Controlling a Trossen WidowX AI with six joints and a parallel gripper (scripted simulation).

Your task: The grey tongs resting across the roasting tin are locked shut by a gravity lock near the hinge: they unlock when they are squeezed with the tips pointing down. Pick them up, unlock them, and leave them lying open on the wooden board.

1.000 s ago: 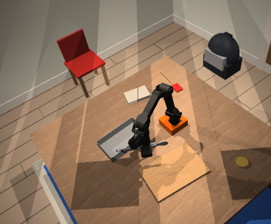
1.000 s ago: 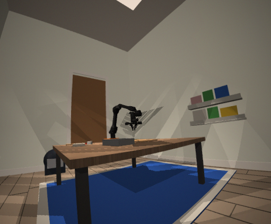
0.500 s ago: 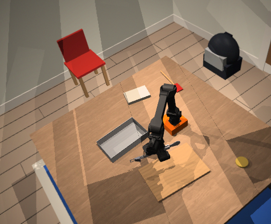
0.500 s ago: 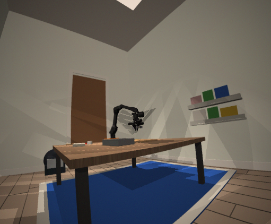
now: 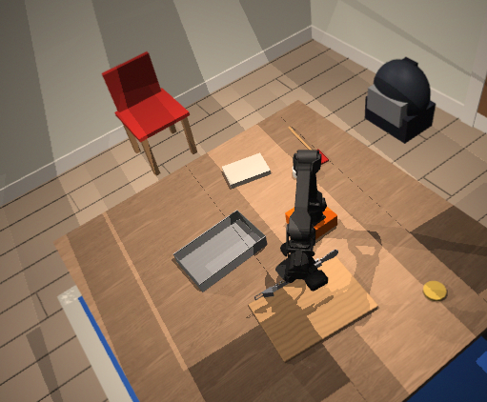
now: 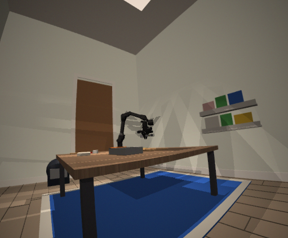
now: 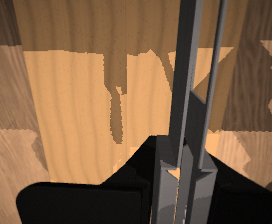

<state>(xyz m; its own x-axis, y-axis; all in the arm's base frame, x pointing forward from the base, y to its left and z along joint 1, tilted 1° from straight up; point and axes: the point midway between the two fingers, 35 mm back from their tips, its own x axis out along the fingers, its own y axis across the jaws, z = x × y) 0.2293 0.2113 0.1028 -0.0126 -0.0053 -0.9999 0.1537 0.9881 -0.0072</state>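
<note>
Right now my gripper tip is 120 mm above the wooden board, 40 mm to the right of it and 10 mm short of it. The rest, counted from my gripper tip: grey roasting tin (360 mm to the right, 110 mm ahead, 100 mm below); yellow disc (320 mm behind, 260 mm to the left, 120 mm below); white cylinder (460 mm to the right, 380 mm behind, 110 mm below).
</note>
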